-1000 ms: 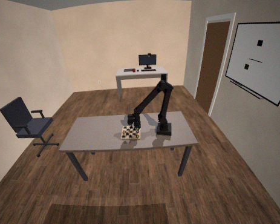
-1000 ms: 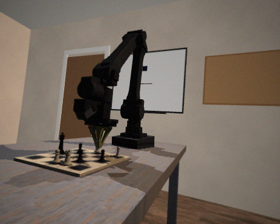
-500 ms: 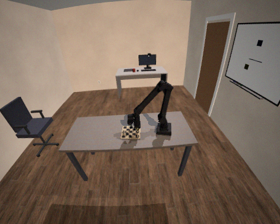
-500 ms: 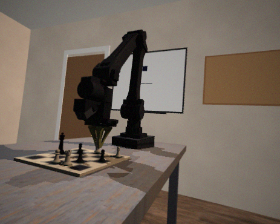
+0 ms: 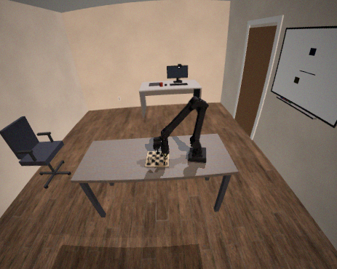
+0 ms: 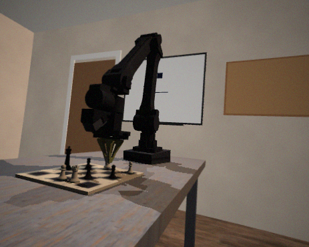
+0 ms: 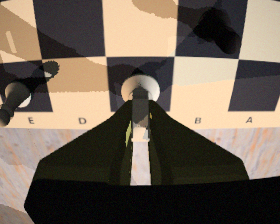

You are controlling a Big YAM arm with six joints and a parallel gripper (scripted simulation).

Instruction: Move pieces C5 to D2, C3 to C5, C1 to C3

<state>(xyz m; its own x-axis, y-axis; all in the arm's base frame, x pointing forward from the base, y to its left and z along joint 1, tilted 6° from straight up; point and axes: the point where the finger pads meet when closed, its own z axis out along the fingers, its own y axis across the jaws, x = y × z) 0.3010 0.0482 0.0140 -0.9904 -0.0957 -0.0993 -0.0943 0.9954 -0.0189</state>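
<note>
The white rook is 150 mm ahead of my hand, 50 mm to the left of it and 10 mm below it. Also, from my hand: tall black piece: 90 mm ahead, 70 mm to the right; chessboard: 80 mm ahead, 30 mm below, 10 mm to the left.
</note>
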